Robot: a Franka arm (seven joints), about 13 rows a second.
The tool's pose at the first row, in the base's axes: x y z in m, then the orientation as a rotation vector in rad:
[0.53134, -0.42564, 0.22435, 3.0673, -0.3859, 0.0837]
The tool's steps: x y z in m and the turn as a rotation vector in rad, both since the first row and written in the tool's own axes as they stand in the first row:
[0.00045, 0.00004, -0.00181, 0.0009, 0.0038, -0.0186]
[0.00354, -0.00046, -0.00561, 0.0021, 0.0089, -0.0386]
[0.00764, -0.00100, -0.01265, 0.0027, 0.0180, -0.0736]
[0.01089, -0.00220, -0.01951, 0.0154, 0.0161, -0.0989]
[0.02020, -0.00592, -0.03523, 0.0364, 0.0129, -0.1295]
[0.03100, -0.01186, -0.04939, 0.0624, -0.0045, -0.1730]
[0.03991, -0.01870, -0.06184, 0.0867, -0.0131, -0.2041]
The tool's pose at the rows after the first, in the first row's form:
[0.53168, -0.42569, 0.22618, 3.0705, -0.3572, 0.0890]
[0.53461, -0.42576, 0.23014, 3.0738, -0.3262, 0.0963]
[0.53838, -0.42585, 0.23738, 3.0772, -0.2718, 0.1089]
[0.54149, -0.42511, 0.24437, 3.0926, -0.2333, 0.1079]
[0.55068, -0.42293, 0.26045, 3.1163, -0.1864, 0.1064]
[0.56193, -0.41906, 0.27497, -3.1294, 0.1184, -0.0830]
[0.57166, -0.41394, 0.28763, -3.1068, 0.0684, -0.0725]

